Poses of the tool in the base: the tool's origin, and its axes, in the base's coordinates. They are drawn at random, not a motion.
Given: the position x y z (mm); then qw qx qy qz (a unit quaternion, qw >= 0).
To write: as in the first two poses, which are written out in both.
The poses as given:
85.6 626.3 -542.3 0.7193 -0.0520 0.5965 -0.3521
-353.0 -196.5 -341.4 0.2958 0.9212 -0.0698 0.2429
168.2 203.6 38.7 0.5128 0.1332 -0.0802 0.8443
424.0 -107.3 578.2 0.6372 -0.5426 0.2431 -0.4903
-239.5 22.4 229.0 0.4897 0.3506 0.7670 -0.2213
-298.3 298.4 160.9 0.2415 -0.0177 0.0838 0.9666
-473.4 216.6 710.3 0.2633 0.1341 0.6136 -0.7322
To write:
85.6 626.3 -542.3 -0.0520 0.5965 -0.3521 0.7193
-353.0 -196.5 -341.4 0.9212 -0.0698 0.2429 0.2958
168.2 203.6 38.7 0.1332 -0.0802 0.8443 0.5128
424.0 -107.3 578.2 -0.5426 0.2431 -0.4903 0.6372
-239.5 22.4 229.0 0.3506 0.7670 -0.2213 0.4897
-298.3 298.4 160.9 -0.0177 0.0838 0.9666 0.2415
-473.4 216.6 710.3 0.1341 0.6136 -0.7322 0.2633

